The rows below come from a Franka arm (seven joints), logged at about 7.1 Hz.
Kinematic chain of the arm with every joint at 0, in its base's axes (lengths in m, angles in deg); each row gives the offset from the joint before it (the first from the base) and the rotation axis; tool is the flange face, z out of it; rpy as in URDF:
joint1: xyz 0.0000 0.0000 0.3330 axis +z
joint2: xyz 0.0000 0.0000 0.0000 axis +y
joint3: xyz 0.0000 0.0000 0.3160 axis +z
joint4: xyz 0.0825 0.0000 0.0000 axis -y
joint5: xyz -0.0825 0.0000 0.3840 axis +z
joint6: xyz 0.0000 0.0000 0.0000 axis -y
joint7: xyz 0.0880 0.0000 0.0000 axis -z
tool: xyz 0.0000 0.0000 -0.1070 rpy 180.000 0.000 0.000
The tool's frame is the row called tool.
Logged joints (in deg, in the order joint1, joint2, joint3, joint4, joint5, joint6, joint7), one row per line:
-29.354 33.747 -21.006 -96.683 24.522 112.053 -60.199
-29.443 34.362 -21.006 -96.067 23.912 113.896 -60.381
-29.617 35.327 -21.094 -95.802 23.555 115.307 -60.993
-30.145 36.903 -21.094 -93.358 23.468 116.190 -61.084
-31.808 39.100 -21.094 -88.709 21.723 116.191 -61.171
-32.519 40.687 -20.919 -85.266 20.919 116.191 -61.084
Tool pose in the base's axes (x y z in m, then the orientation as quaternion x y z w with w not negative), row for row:
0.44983 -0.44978 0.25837 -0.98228 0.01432 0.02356 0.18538
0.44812 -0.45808 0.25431 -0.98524 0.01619 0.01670 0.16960
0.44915 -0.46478 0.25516 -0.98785 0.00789 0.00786 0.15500
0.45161 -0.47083 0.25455 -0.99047 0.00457 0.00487 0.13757
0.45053 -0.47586 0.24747 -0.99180 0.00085 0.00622 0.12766
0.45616 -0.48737 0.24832 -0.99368 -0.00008 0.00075 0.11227
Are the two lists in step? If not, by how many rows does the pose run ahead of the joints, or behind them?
The pose runs 2 rows behind the joints: the pose in row i belongs to the joints in row i - 2.
